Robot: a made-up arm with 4 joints.
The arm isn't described. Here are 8 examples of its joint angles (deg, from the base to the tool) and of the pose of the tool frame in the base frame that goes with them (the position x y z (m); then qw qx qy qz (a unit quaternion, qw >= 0)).
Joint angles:
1: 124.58 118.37 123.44 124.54
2: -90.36 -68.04 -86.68 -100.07
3: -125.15 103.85 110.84 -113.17
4: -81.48 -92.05 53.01 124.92
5: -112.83 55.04 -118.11 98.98
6: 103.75 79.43 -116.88 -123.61
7: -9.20 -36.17 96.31 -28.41
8: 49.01 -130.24 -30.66 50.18
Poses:
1: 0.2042 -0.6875 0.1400 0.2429 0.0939 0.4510 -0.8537
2: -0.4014 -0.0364 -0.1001 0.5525 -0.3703 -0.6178 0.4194
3: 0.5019 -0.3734 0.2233 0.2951 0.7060 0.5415 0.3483
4: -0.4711 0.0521 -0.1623 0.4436 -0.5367 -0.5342 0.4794
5: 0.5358 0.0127 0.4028 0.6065 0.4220 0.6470 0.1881
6: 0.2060 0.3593 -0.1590 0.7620 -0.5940 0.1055 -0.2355
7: 0.2326 0.1223 0.2362 0.7434 0.1522 0.5924 -0.2706
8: -0.1265 -0.3425 0.3793 0.4069 0.5108 -0.1071 -0.7497
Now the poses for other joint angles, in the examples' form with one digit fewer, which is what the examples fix.
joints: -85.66 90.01 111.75 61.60
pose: -0.426 -0.184 0.536 0.450 0.490 -0.546 -0.510
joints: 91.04 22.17 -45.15 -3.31
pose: -0.122 0.136 -0.339 0.340 -0.070 -0.921 0.179
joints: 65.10 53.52 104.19 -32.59
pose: -0.218 0.262 -0.041 0.891 -0.418 0.051 0.166
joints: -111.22 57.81 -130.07 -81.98
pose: -0.146 0.305 0.474 0.558 0.152 -0.675 -0.459
